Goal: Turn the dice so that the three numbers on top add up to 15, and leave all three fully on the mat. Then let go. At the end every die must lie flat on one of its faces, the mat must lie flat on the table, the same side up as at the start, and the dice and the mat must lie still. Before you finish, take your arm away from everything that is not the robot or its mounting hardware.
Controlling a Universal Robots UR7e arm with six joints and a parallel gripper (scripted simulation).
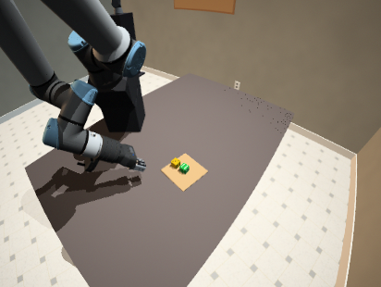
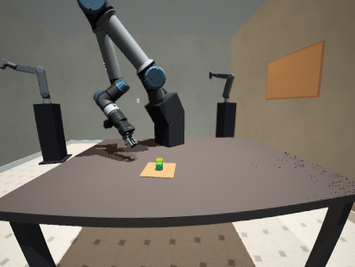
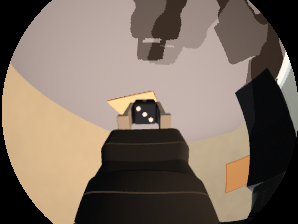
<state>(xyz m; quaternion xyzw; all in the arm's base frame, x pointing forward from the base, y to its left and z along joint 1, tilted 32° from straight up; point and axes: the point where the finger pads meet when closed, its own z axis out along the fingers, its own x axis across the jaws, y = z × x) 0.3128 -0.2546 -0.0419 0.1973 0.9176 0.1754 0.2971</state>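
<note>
Right now my hand is right at the black die. From my hand the other things lie so: yellow die 120 mm to the left, 90 mm ahead, 80 mm below; green die 130 mm ahead, 110 mm to the left, 80 mm below; tan mat 130 mm ahead, 110 mm to the left, 100 mm below.
</note>
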